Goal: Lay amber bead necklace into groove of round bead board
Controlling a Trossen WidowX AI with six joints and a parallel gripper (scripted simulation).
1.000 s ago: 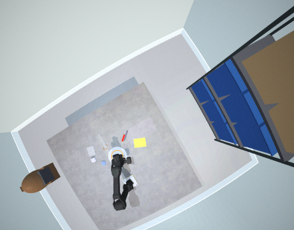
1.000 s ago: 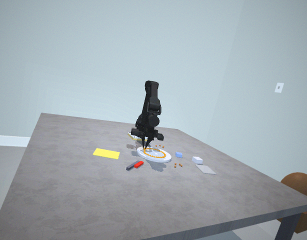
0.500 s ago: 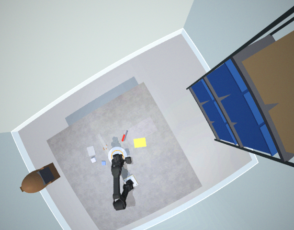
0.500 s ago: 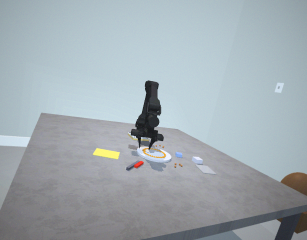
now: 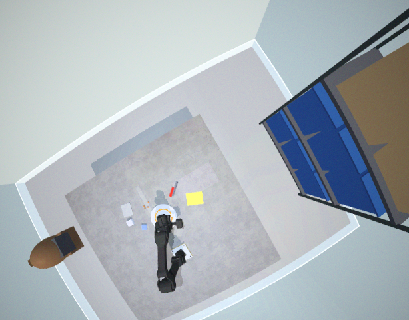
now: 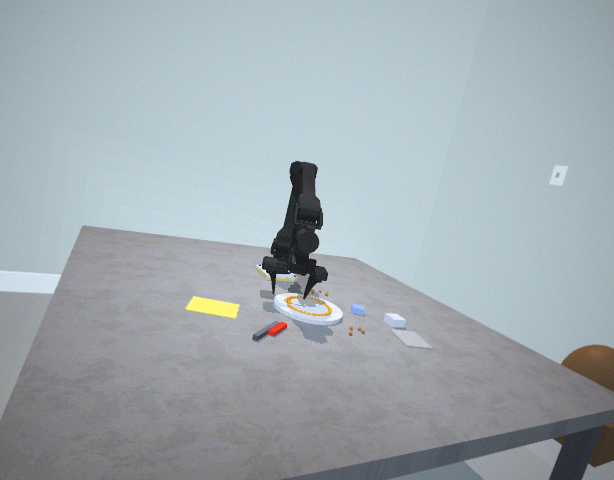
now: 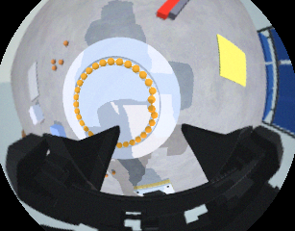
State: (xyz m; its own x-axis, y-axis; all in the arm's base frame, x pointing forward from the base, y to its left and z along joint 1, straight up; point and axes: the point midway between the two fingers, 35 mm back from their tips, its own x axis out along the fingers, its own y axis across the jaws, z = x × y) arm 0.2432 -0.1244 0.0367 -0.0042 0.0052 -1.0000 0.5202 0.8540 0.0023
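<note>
Right now my gripper tip is 5 cm short of the round white bead board, 4 cm to the right of it and 1 cm above it. Round my gripper tip: yellow sheet: 1 cm ahead, 24 cm to the right, 2 cm below; then blue block: 9 cm ahead, 20 cm to the left, 1 cm below; then grey tool: 16 cm ahead, 15 cm to the right, 1 cm below.
</note>
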